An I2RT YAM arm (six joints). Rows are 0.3 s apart.
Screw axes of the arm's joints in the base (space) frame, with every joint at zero. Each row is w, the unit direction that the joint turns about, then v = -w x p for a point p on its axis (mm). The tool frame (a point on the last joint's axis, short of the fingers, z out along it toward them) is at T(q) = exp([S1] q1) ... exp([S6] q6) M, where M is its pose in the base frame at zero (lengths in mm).
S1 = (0, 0, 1, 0, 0, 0)
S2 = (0, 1, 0, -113.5, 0, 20)
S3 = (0, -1, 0, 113.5, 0, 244)
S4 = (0, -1, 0, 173.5, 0, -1)
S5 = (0, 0, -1, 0, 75, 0)
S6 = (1, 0, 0, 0, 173.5, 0)
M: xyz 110.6 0 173.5 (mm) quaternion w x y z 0.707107 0 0.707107 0
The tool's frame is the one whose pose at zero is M.
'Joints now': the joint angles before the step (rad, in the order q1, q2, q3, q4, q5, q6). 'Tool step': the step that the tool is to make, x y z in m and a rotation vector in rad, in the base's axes. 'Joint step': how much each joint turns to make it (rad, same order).
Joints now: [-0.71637 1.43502 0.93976 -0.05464 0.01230 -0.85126]
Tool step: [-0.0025 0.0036 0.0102 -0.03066 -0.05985 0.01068]
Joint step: [0.00160 -0.03500 -0.01294 0.04319 -0.01586 0.00952]
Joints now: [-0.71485 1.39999 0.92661 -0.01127 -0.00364 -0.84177]
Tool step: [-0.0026 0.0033 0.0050 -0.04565 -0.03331 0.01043]
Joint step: [0.00232 -0.02696 -0.02331 0.05135 -0.00167 -0.01498]
